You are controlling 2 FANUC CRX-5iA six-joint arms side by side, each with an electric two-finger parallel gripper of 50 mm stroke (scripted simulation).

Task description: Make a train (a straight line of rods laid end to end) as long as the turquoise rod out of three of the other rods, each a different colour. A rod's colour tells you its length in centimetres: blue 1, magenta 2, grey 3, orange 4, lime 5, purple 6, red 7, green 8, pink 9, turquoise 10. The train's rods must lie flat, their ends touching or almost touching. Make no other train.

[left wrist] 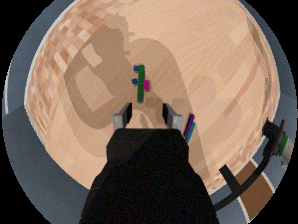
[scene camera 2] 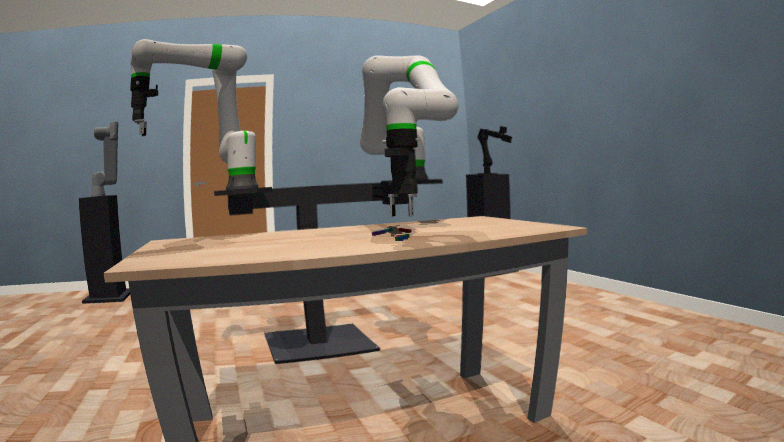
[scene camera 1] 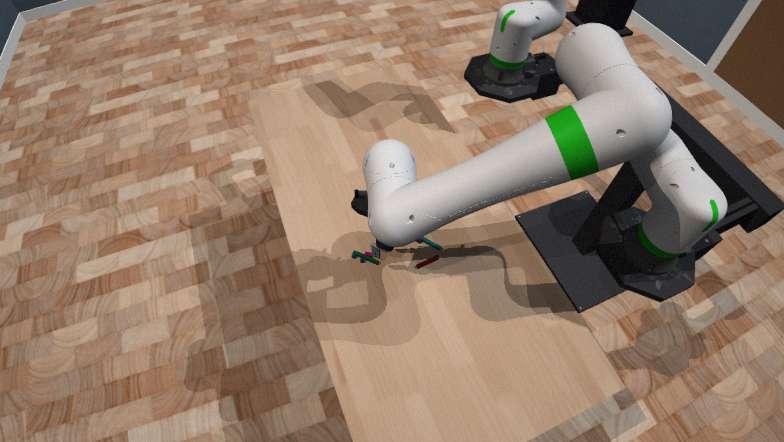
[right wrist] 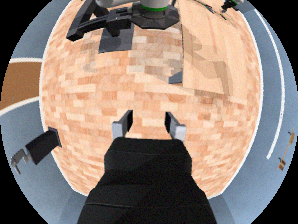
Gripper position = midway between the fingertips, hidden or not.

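Note:
Visible: my left gripper [scene camera 2: 402, 216], which the left wrist view shows too, with my left gripper [left wrist: 147, 109] there. My right gripper [right wrist: 148, 117] is visible as well.

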